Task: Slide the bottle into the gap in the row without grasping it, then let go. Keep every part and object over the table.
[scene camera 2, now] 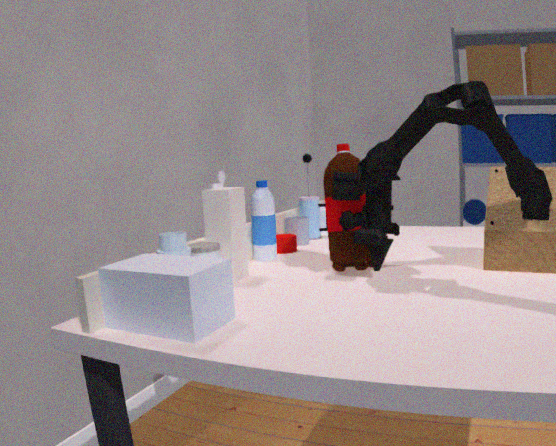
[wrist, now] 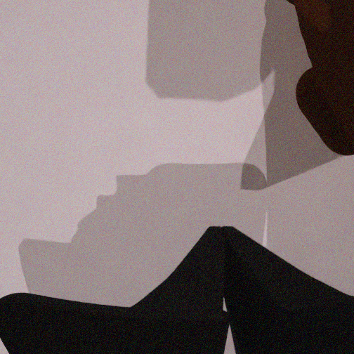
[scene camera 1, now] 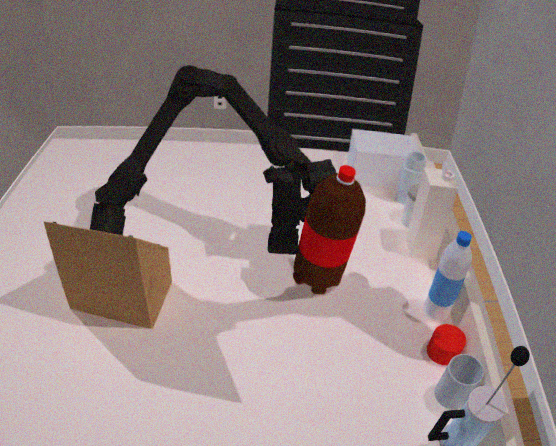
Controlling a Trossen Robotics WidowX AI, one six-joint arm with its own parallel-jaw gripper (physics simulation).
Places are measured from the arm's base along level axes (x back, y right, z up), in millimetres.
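Pixels of known places: gripper, fingertip midpoint: (scene camera 2: 376, 271); arm's base, link origin: (scene camera 2: 536, 208) (scene camera 1: 104, 235).
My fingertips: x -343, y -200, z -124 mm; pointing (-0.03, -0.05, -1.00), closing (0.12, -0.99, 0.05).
Observation:
Ahead of a thing's pixels: the offset from my fingertips to its middle.
A large brown bottle with a red label and cap {dx -98, dy +72, dz +134 mm} (scene camera 1: 332, 245) (scene camera 2: 342, 215) (wrist: 335, 95) stands on the table, apart from the row; it leans slightly in the scene views, and whether it is truly tipped I cannot tell. My gripper (scene camera 1: 283, 249) (scene camera 2: 376, 267) (wrist: 219, 237) is shut and empty, pointing down low beside the bottle; contact is hidden. The row along the table's side includes a tall white carton {dx -333, dy -106, dz +108 mm} (scene camera 1: 431, 217) (scene camera 2: 226, 225), a blue-labelled bottle {dx -367, dy +103, dz +88 mm} (scene camera 1: 446, 286) (scene camera 2: 263, 230) and a red tin {dx -380, dy +222, dz +3 mm} (scene camera 1: 446, 344) (scene camera 2: 286, 243). A space shows between carton and blue-labelled bottle.
A pale box {dx -222, dy -423, dz +35 mm} (scene camera 1: 382, 160) (scene camera 2: 150, 295) and clear cups {dx -301, dy -317, dz +51 mm} (scene camera 1: 411, 175) stand at the row's far end in scene camera 1. A glass {dx -397, dy +331, dz +23 mm} (scene camera 1: 458, 382) and a plunger jug {dx -395, dy +444, dz +122 mm} (scene camera 1: 472, 420) stand at its near end. A brown wedge-shaped block (scene camera 1: 100, 275) (scene camera 2: 510, 250) stands by the arm's base.

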